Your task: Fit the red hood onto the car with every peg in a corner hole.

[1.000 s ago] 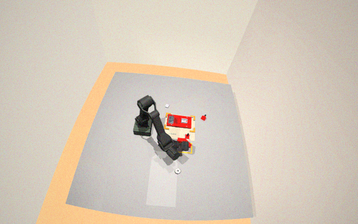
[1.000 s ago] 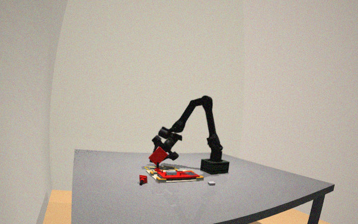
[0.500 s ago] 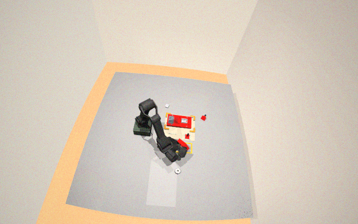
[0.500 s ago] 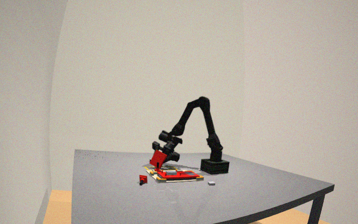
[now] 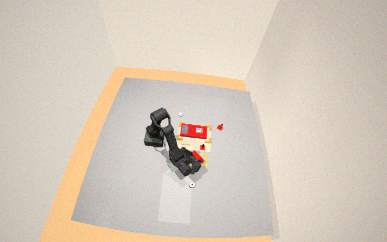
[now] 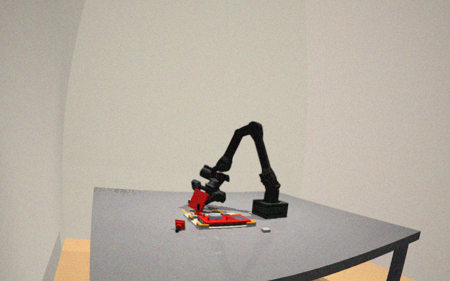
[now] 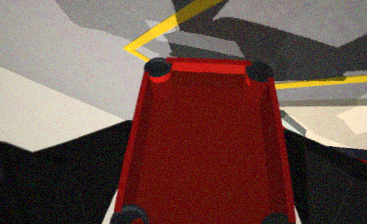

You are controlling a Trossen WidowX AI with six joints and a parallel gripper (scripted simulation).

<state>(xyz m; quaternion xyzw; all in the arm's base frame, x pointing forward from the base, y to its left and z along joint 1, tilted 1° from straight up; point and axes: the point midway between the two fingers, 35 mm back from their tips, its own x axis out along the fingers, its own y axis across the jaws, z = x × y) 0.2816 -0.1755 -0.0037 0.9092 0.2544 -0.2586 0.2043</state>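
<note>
Now: the red hood 1 cm above my gripper tip. Also, from my gripper tip: grey engine block (23 cm to the left, 2 cm below, 2 cm ahead); cream jig (20 cm to the left, 4 cm below, 1 cm behind).
</note>
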